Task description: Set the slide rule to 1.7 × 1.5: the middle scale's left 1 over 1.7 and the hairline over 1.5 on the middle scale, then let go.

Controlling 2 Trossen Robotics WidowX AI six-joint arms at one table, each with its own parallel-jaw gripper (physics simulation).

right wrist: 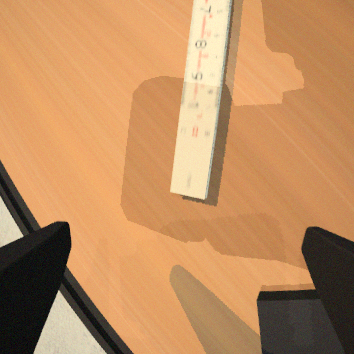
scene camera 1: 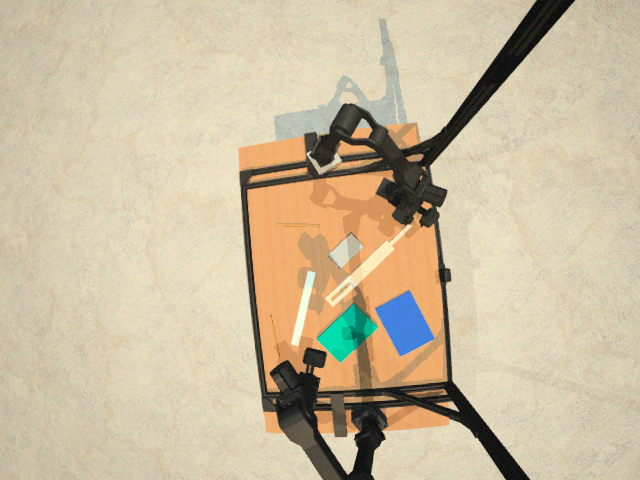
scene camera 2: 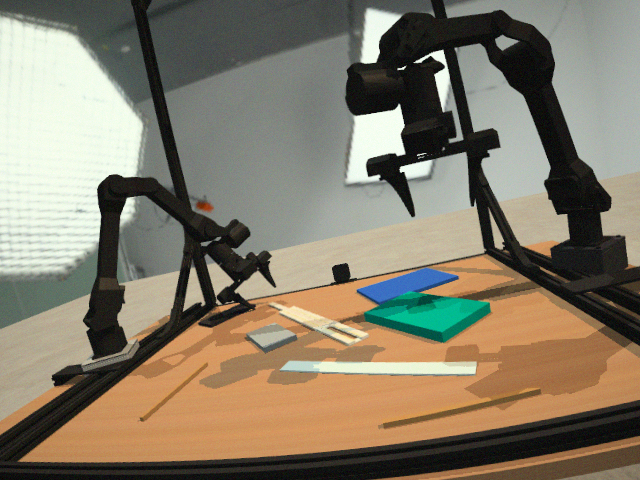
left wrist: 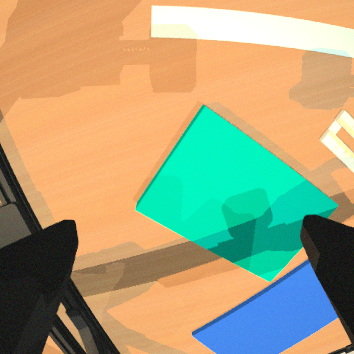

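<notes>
The cream slide rule (scene camera 1: 368, 266) (scene camera 2: 310, 317) lies diagonally on the table; a corner of it shows in the left wrist view (left wrist: 336, 146). Its middle scale (scene camera 1: 402, 234) (scene camera 2: 276, 306) (right wrist: 200, 100) sticks out of the end nearer my right gripper, leaving an open slot at the other end. A 7, 8 and 9 are readable on it; the hairline and the setting are too small to read. My right gripper (scene camera 1: 416, 219) (scene camera 2: 264, 296) (right wrist: 190, 237) is open and empty, just beyond the middle scale's tip. My left gripper (scene camera 2: 442, 209) (left wrist: 191, 230) is open and empty, high above the table.
A green block (scene camera 1: 347, 333) (scene camera 2: 428, 314) (left wrist: 225, 165) and a blue slab (scene camera 1: 404, 322) (scene camera 2: 408, 285) (left wrist: 270, 320) lie near the slotted end. A grey block (scene camera 1: 345, 250) (scene camera 2: 271, 337) lies beside the rule. A white strip (scene camera 1: 302, 310) (scene camera 2: 392, 367) (left wrist: 225, 25) and two thin sticks lie farther off.
</notes>
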